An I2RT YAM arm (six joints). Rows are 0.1 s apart.
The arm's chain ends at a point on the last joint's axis. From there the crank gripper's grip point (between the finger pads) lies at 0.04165 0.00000 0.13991 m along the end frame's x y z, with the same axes.
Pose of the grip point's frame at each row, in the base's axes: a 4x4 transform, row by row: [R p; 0 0 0 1], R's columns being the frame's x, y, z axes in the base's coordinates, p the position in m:
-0.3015 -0.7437 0.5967 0.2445; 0.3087 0.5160 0.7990 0.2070; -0.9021 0.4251 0.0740 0.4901; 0 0 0 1
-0.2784 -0.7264 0.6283 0.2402; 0.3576 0.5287 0.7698 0.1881; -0.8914 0.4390 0.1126 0.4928; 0 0 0 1
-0.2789 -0.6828 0.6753 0.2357; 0.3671 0.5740 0.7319 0.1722; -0.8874 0.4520 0.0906 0.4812; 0 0 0 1
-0.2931 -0.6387 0.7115 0.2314; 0.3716 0.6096 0.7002 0.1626; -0.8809 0.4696 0.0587 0.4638; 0 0 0 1
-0.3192 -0.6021 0.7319 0.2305; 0.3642 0.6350 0.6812 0.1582; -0.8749 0.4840 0.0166 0.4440; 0 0 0 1
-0.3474 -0.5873 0.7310 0.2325; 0.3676 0.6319 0.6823 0.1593; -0.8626 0.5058 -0.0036 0.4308; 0 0 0 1
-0.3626 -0.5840 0.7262 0.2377; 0.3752 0.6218 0.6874 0.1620; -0.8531 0.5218 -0.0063 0.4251; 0 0 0 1
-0.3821 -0.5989 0.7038 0.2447; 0.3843 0.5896 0.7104 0.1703; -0.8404 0.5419 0.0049 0.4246; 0 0 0 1
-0.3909 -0.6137 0.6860 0.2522; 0.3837 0.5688 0.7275 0.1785; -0.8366 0.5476 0.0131 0.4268; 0 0 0 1
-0.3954 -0.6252 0.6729 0.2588; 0.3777 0.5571 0.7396 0.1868; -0.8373 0.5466 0.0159 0.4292; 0 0 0 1
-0.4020 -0.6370 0.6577 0.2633; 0.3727 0.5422 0.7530 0.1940; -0.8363 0.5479 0.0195 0.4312; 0 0 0 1
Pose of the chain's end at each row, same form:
-0.3015 -0.7437 0.5967 0.1736; 0.3087 0.5160 0.7990 0.0824; -0.9021 0.4251 0.0740 0.5173; 0 0 0 1
-0.2784 -0.7264 0.6283 0.1639; 0.3576 0.5287 0.7698 0.0655; -0.8914 0.4390 0.1126 0.5142; 0 0 0 1
-0.2789 -0.6828 0.6753 0.1528; 0.3671 0.5740 0.7319 0.0545; -0.8874 0.4520 0.0906 0.5055; 0 0 0 1
-0.2931 -0.6387 0.7115 0.1441; 0.3716 0.6096 0.7002 0.0492; -0.8809 0.4696 0.0587 0.4923; 0 0 0 1
-0.3192 -0.6021 0.7319 0.1414; 0.3642 0.6350 0.6812 0.0477; -0.8749 0.4840 0.0166 0.4781; 0 0 0 1
-0.3474 -0.5873 0.7310 0.1447; 0.3676 0.6319 0.6823 0.0485; -0.8626 0.5058 -0.0036 0.4672; 0 0 0 1
-0.3626 -0.5840 0.7262 0.1512; 0.3752 0.6218 0.6874 0.0502; -0.8531 0.5218 -0.0063 0.4615; 0 0 0 1
-0.3821 -0.5989 0.7038 0.1621; 0.3843 0.5896 0.7104 0.0549; -0.8404 0.5419 0.0049 0.4589; 0 0 0 1
-0.3909 -0.6137 0.6860 0.1725; 0.3837 0.5688 0.7275 0.0607; -0.8366 0.5476 0.0131 0.4598; 0 0 0 1
-0.3954 -0.6252 0.6729 0.1811; 0.3777 0.5571 0.7396 0.0676; -0.8373 0.5466 0.0159 0.4618; 0 0 0 1
-0.4020 -0.6370 0.6577 0.1880; 0.3727 0.5422 0.7530 0.0731; -0.8363 0.5479 0.0195 0.4633; 0 0 0 1

